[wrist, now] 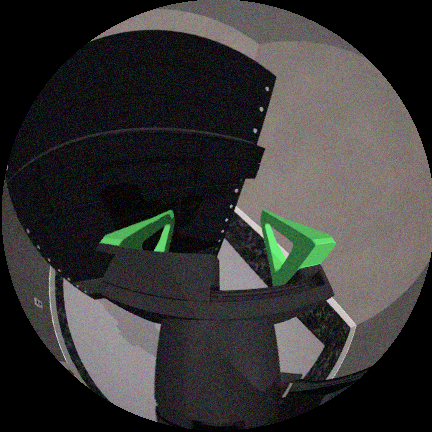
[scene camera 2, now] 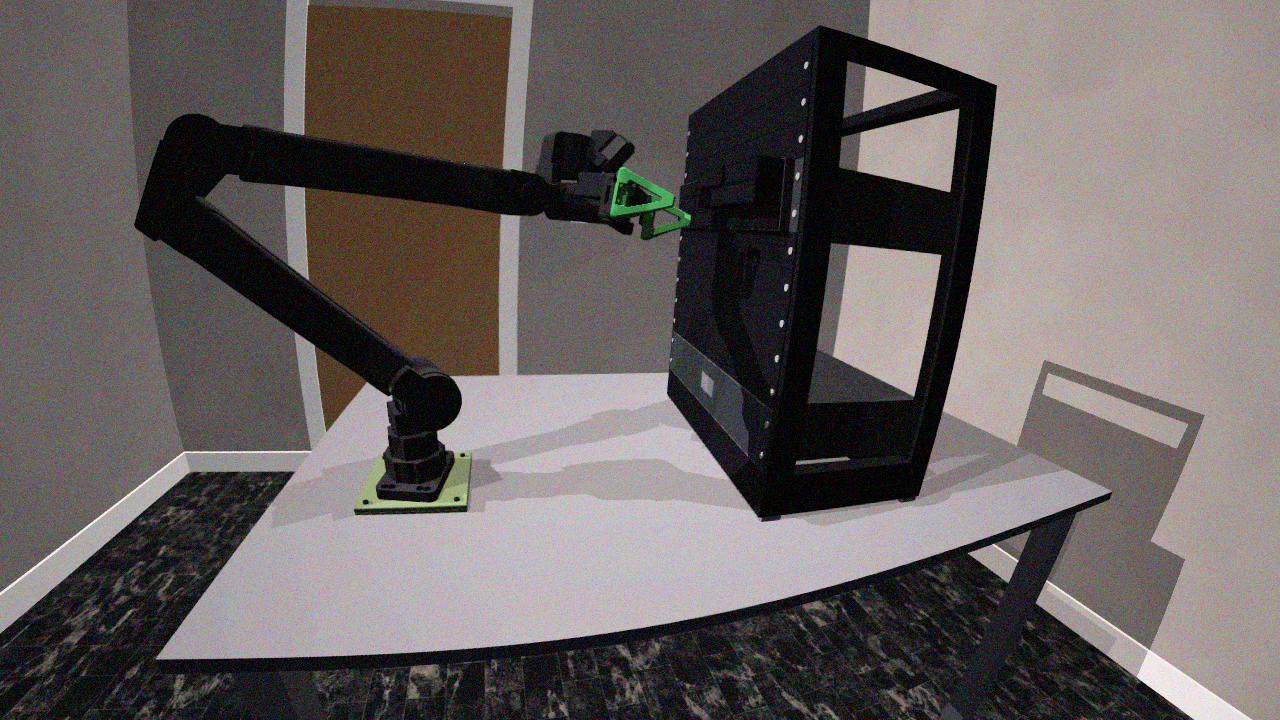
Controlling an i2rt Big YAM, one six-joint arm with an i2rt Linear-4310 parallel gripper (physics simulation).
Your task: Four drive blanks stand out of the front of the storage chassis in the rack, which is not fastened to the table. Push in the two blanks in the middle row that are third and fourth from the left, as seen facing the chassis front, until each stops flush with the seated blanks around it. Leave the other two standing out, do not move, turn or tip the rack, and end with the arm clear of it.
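Where they show: gripper, fingertip midpoint: (wrist: 217,214) (scene camera 2: 683,211); arm's base, origin of the base link: (scene camera 2: 418,478).
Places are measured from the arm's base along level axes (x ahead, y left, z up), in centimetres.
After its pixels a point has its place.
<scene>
The black rack (scene camera 2: 810,295) @[x 49.8, y -8.7, z 29.9 cm] (wrist: 150,80) @[x 46.0, y 11.4, z 52.2 cm] stands upright on the table. The dark storage chassis (scene camera 2: 782,219) @[x 46.3, y -5.9, z 38.5 cm] (wrist: 252,162) @[x 42.5, y -4.2, z 42.9 cm] is in its upper half. In the scene view, dark blocks (scene camera 2: 768,189) @[x 44.2, y -5.8, z 41.8 cm] stand out of the chassis front near its close side; they look like drive blanks, but rows and columns cannot be told apart. In the wrist view the chassis front is too dark to separate single blanks. My gripper (scene camera 2: 681,208) @[x 36.2, y 4.3, z 38.7 cm] (wrist: 217,214) @[x 36.2, y 4.3, z 38.7 cm] is open and empty, with green fingers pointing at the chassis front, close to its far side in the scene view. Whether a fingertip touches is unclear.
The arm (scene camera 2: 358,170) @[x -3.0, y -6.0, z 41.5 cm] reaches across from its green base plate (scene camera 2: 368,501) @[x -4.9, y -6.9, z 0.0 cm] on the table (scene camera 2: 537,573) @[x 18.8, y -17.9, z -1.3 cm]. A lighter grey panel (scene camera 2: 725,394) @[x 46.3, y 7.8, z 11.5 cm] crosses the rack's lower front. Rack sides are open frames. Walls and a brown door (scene camera 2: 407,107) stand behind.
</scene>
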